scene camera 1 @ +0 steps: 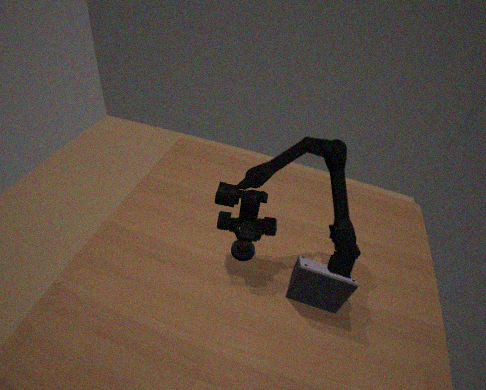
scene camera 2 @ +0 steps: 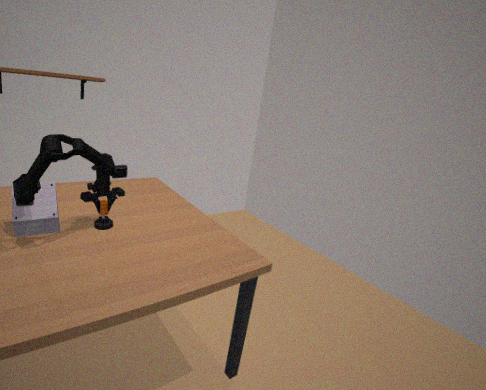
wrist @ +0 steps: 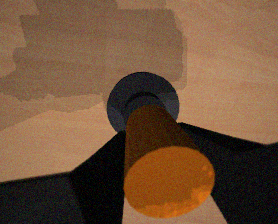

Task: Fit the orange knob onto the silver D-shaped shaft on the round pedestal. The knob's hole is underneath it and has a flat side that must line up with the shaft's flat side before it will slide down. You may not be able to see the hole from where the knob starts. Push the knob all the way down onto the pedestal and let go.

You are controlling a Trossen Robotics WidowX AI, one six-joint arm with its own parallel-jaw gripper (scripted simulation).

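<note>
Scene camera 1 shows my gripper (scene camera 1: 244, 239). The wrist view shows the gripper (wrist: 151, 132) too, holding an orange knob (wrist: 164, 169), as well as a round pedestal (wrist: 135, 90).
</note>
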